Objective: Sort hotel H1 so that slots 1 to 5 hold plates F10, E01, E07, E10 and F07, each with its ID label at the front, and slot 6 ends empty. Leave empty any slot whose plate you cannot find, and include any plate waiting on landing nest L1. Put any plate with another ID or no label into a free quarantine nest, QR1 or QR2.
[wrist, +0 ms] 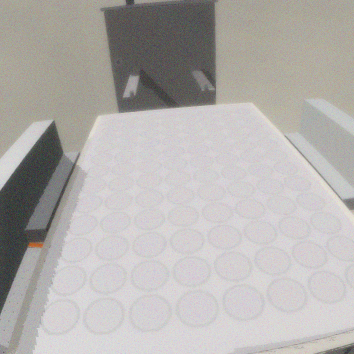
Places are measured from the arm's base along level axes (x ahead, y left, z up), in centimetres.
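Pixels of known places: gripper, fingertip midpoint: point(182, 129).
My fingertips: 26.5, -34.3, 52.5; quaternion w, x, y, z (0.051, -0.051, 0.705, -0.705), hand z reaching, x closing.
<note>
For each thing: its top centre in the pictures, then the offset to it from my fingertips, as dx, dy, dz. "*": a spot on its surface instead.
- plate, top centre: point(189, 168) -0.4, +2.4, -0.4
- small orange mark, surface spot: point(35, 245) * +48.5, -39.8, -52.6
- pale dotted strip, surface spot: point(20, 295) * +43.6, -21.6, -51.2
My gripper point(182, 129) is shut on a pale plate with many round wells, one finger along each side. The plate point(182, 215) looks level and fills the middle of the wrist view. A narrow strip of its near edge shows at the bottom right, with faint marks too small to read, so its ID cannot be told. Beyond the plate's far edge stands a dark grey upright panel point(165, 42), which looks like the back of a hotel. Two short light ledges point(131, 85) point(203, 80) stick out in front of it. No slot number can be read.
A beige surface point(280, 45) lies behind and beside the dark panel. At the lower left, below the left finger, are a small orange mark point(35, 245) and a pale dotted strip point(20, 295). A diagonal shadow crosses the panel between the ledges.
</note>
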